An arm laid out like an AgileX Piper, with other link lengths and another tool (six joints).
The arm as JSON. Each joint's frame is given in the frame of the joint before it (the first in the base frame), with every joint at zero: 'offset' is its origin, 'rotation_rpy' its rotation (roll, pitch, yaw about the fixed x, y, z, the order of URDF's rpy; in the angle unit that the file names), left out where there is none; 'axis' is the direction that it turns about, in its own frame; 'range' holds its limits. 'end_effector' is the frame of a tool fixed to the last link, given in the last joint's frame.
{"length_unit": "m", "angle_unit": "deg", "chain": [
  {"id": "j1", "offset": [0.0, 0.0, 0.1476], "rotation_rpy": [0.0, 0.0, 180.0], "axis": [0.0, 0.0, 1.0], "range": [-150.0, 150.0]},
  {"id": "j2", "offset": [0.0, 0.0, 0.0], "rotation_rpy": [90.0, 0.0, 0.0], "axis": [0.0, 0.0, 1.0], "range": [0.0, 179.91]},
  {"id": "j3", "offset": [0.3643, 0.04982, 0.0], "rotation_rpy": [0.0, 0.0, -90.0], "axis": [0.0, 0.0, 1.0], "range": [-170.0, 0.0]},
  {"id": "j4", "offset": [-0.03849, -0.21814, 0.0], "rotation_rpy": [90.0, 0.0, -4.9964], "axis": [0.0, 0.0, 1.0], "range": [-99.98, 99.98]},
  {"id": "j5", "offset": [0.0, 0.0, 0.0], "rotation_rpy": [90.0, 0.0, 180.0], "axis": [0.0, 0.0, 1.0], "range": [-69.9, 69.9]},
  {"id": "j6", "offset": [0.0, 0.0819, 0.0], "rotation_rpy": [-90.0, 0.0, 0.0], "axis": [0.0, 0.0, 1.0], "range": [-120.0, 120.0]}
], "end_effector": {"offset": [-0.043, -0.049, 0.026], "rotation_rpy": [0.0, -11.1, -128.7]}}
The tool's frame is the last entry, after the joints.
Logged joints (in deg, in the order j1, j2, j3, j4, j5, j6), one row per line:
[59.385 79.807 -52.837 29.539 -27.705 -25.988]
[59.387 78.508 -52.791 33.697 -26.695 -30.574]
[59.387 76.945 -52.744 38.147 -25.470 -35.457]
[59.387 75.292 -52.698 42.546 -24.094 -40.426]
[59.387 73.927 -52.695 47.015 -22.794 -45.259]
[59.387 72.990 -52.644 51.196 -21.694 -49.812]
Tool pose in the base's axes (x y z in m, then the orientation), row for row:
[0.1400 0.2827 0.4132 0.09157 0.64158 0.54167 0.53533]
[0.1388 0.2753 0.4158 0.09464 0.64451 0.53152 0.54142]
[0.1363 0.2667 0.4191 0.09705 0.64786 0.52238 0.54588]
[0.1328 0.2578 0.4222 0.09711 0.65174 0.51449 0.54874]
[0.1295 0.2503 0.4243 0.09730 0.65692 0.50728 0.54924]
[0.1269 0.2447 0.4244 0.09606 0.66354 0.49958 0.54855]
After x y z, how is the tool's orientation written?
As a quaternion, x y z w.
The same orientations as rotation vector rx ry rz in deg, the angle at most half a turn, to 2 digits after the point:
[12.50 87.56 73.92]
[12.88 87.73 72.35]
[13.18 88.02 70.97]
[13.18 88.44 69.81]
[13.20 89.12 68.82]
[13.04 90.05 67.80]

